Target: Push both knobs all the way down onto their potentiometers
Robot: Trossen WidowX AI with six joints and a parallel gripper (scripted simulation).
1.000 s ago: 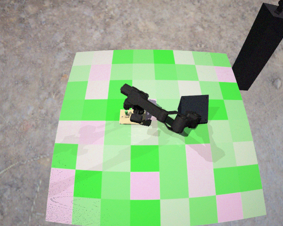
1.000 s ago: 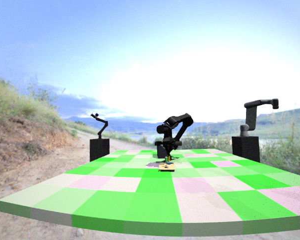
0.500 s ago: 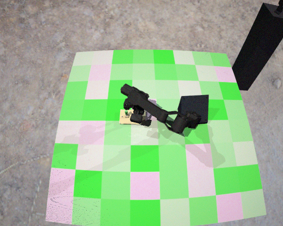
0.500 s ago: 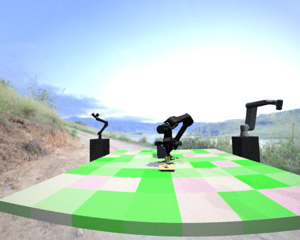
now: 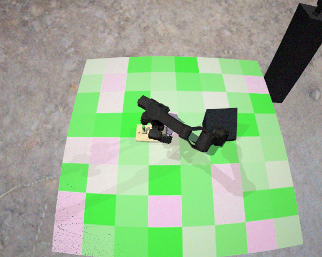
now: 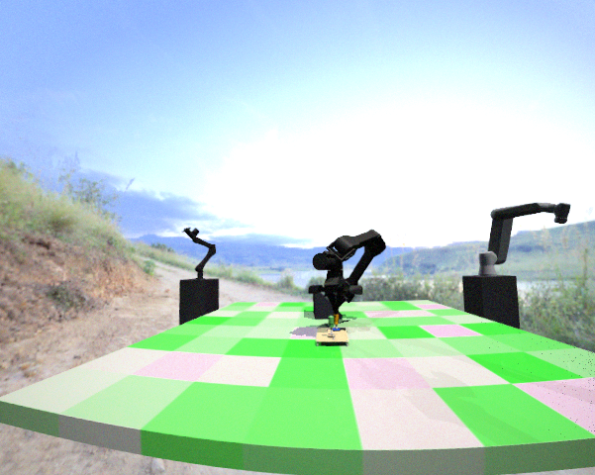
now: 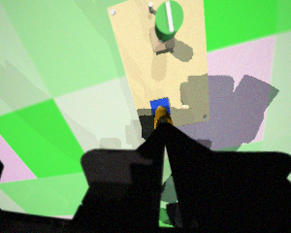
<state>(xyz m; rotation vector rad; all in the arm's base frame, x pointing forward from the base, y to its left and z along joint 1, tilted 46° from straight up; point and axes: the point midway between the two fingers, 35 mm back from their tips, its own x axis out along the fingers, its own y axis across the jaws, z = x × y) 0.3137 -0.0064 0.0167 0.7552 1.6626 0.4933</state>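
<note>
Now: gripper tip 10 mm above the orange knob. Round my gripper tip: green knob (80 mm ahead, 20 mm to the right, 10 mm below).
</note>
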